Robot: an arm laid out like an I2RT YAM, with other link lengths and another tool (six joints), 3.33 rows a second.
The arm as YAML. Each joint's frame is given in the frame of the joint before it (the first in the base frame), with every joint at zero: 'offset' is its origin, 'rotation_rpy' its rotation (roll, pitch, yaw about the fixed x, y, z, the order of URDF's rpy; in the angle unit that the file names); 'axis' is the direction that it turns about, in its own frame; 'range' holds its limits. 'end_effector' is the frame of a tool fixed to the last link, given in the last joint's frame.
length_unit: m
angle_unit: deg
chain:
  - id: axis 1
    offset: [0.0, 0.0, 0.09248]
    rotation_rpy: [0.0, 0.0, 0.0]
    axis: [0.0, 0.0, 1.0]
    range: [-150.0, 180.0]
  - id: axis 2
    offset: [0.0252, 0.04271, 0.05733]
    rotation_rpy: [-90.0, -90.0, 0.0]
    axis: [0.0, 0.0, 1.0]
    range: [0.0, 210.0]
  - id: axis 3
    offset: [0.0, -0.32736, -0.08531]
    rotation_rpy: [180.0, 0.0, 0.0]
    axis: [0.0, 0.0, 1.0]
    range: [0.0, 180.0]
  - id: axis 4
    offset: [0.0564, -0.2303, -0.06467]
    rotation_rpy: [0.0, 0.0, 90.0]
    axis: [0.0, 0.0, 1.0]
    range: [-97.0, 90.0]
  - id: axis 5
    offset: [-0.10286, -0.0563, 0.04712]
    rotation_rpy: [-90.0, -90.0, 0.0]
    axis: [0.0, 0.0, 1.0]
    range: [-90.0, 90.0]
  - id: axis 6
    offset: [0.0, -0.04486, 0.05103]
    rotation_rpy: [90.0, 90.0, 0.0]
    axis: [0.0, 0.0, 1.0]
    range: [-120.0, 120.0]
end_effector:
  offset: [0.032, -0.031, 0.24]
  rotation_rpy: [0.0, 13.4, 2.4]
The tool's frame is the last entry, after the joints.
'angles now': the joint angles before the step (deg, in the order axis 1, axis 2, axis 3, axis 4, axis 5, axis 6). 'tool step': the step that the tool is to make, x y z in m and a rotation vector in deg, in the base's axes. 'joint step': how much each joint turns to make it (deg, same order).
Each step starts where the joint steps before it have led.
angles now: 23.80 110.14 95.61 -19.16 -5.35 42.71
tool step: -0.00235 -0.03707 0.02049 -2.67 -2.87 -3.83
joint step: -1.04 -4.08 -2.92 0.34 4.29 -1.49
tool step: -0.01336 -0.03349 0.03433 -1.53 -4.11 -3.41
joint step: -0.58 -5.99 -4.46 1.70 3.95 -1.13
